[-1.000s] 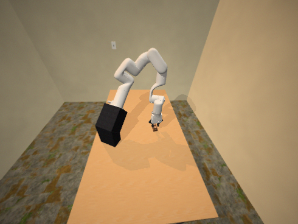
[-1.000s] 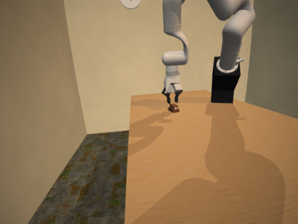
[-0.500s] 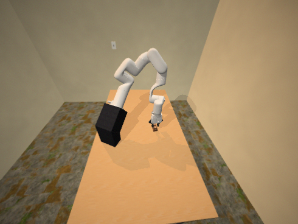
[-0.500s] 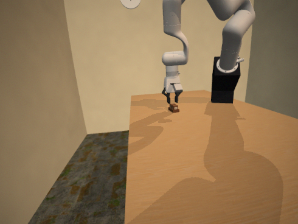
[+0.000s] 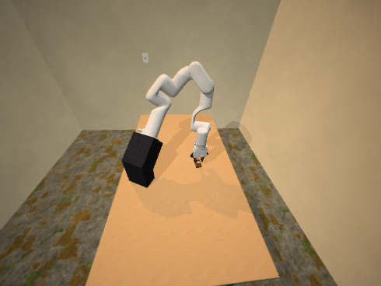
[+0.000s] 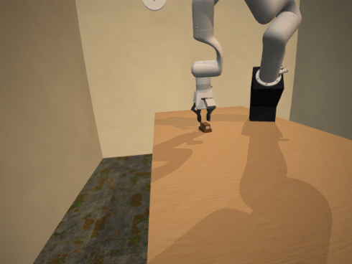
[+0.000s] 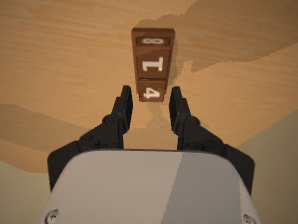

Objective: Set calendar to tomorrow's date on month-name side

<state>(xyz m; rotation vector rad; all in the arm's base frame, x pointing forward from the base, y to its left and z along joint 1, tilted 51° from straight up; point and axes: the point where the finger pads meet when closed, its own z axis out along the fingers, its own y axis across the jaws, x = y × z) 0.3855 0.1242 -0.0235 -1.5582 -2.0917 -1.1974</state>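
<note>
My hand is 40 mm above the brown digit cube.
</note>
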